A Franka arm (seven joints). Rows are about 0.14 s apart.
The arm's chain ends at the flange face. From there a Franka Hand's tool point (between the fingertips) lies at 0.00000 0.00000 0.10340 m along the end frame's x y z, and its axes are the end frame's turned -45 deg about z.
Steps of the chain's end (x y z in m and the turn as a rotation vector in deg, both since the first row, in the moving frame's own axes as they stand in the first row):
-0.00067 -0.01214 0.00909 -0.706 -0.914 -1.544
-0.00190 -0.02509 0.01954 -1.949 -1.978 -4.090
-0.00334 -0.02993 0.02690 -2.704 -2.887 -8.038
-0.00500 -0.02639 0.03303 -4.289 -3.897 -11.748
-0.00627 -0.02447 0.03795 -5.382 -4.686 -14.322
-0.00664 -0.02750 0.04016 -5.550 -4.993 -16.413
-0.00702 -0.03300 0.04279 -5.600 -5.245 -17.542
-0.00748 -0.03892 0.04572 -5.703 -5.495 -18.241
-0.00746 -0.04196 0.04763 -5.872 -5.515 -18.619
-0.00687 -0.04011 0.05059 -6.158 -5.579 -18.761
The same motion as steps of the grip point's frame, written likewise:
0.00604 -0.00930 0.00907 0.147 -1.146 -1.544
0.01139 -0.01894 0.01942 0.021 -2.777 -4.090
0.01168 -0.02326 0.02665 0.129 -3.953 -8.038
0.00482 -0.02063 0.03250 -0.277 -5.788 -11.748
0.00030 -0.01926 0.03715 -0.492 -7.119 -14.322
0.00162 -0.02153 0.03929 -0.394 -7.455 -16.413
0.00486 -0.02575 0.04187 -0.251 -7.669 -17.542
0.00827 -0.03030 0.04474 -0.147 -7.918 -18.241
0.01024 -0.03216 0.04662 -0.252 -8.052 -18.619
0.00896 -0.03007 0.04951 -0.409 -8.299 -18.761

